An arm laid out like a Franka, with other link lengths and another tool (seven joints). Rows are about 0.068 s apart.
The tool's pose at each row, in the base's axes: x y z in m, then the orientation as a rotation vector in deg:
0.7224 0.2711 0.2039 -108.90 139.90 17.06
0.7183 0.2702 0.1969 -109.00 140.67 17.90
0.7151 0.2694 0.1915 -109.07 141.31 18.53
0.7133 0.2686 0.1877 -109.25 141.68 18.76
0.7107 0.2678 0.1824 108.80 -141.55 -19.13
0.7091 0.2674 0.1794 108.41 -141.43 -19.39
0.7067 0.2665 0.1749 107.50 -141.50 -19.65
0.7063 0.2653 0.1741 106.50 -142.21 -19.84
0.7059 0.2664 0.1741 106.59 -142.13 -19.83
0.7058 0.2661 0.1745 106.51 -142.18 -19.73
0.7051 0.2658 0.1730 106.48 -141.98 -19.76
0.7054 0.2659 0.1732 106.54 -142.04 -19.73
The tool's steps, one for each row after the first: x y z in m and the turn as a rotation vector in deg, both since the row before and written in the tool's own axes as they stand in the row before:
0.0029 0.0028 0.0071 -0.83 0.27 0.33
0.0023 0.0021 0.0055 -0.65 0.24 0.28
0.0017 0.0009 0.0038 -0.35 0.26 0.10
0.0021 0.0014 0.0054 -0.53 0.26 0.23
0.0012 0.0009 0.0031 -0.32 0.11 0.18
0.0020 0.0013 0.0046 -0.41 0.20 0.54
0.0013 -0.0001 0.0006 -0.06 -0.14 0.78
-0.0009 0.0007 0.0002 -0.01 0.02 -0.08
0.0003 0.0001 -0.0004 0.04 0.05 0.06
0.0007 0.0003 0.0015 -0.13 0.12 -0.04
-0.0002 -0.0002 -0.0002 0.07 -0.05 -0.02

